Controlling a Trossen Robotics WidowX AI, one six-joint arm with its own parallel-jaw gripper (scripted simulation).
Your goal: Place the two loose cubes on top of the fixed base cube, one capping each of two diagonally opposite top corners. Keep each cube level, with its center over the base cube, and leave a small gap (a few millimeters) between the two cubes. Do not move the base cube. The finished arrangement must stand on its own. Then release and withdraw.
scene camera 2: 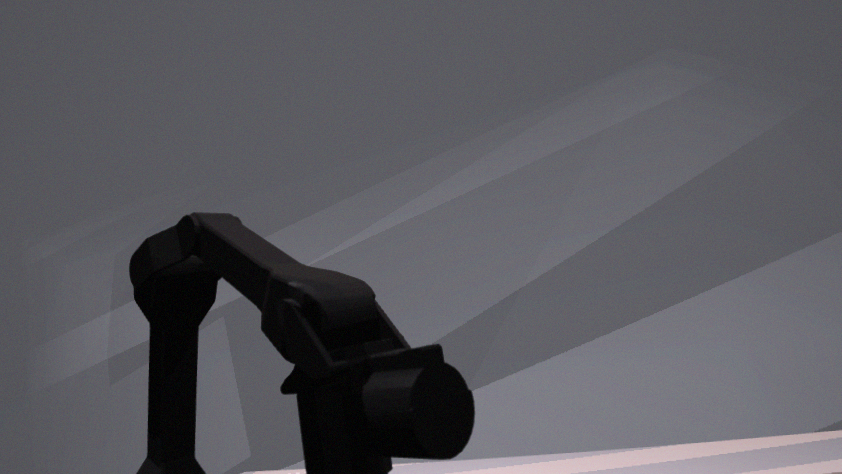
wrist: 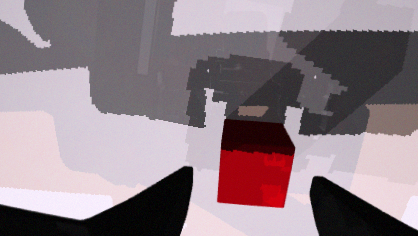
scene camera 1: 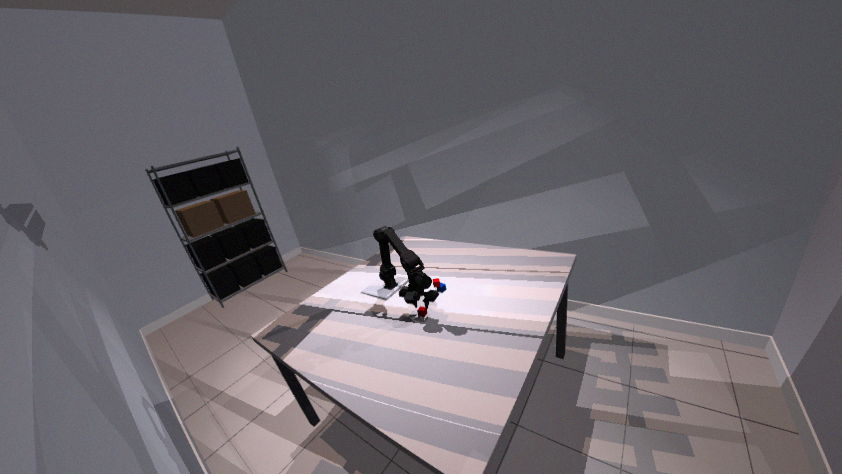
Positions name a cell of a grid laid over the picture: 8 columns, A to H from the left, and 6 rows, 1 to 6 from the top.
Note:
My gripper (wrist: E5) is open and holds nothing. I also see a red cube (wrist: E5).

